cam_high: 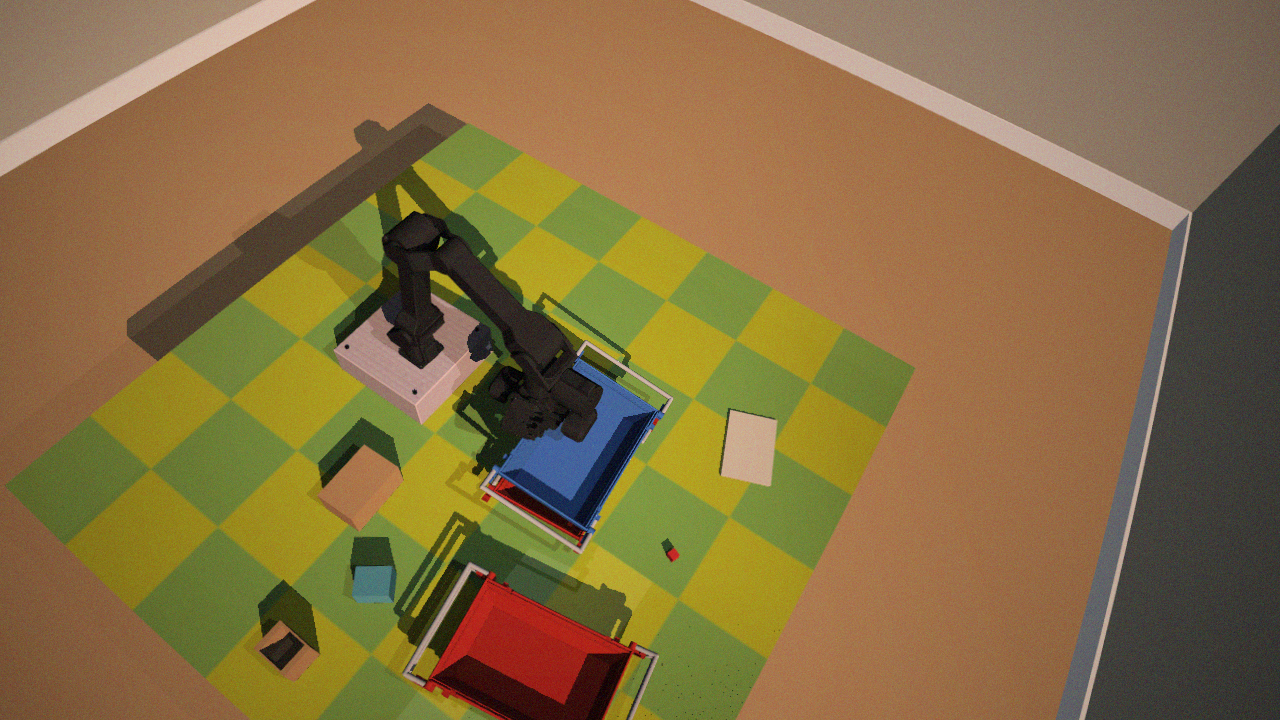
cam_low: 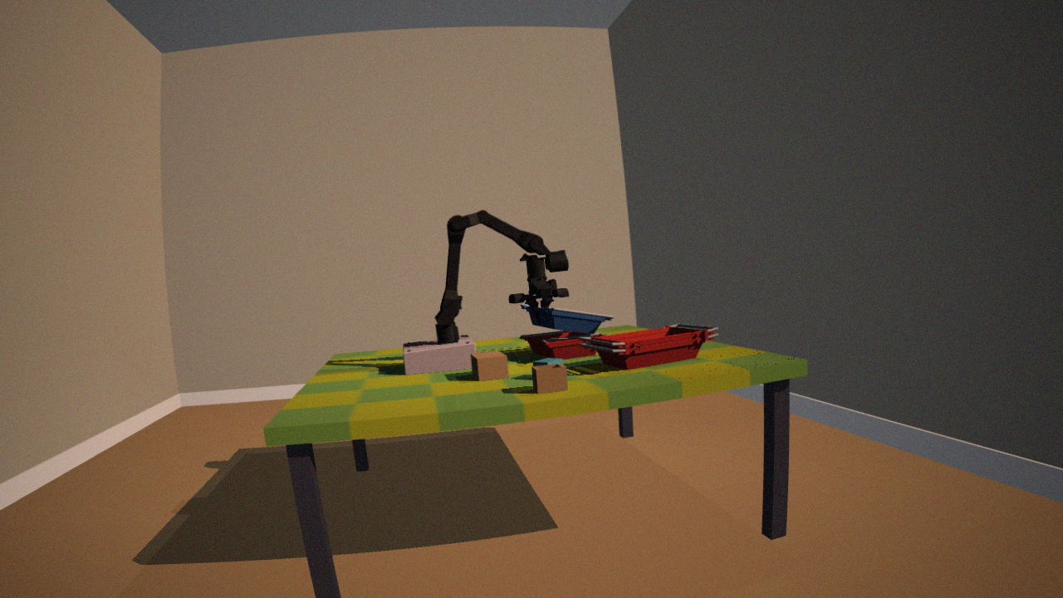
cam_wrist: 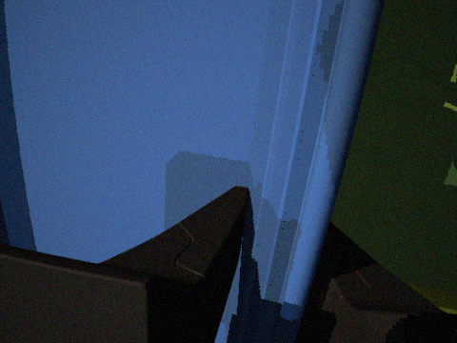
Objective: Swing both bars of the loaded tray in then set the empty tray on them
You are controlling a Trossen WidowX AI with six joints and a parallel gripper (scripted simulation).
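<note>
The blue tray is 8 cm ahead of my gripper tip, 1 cm to the left of it and 1 cm above it. The rest, counted from my gripper tip: teal cube (6 cm behind, 38 cm to the right, 9 cm below); then flat plate (31 cm ahead, 26 cm to the left, 11 cm below); then small red block (31 cm ahead, 2 cm to the right, 10 cm below).
</note>
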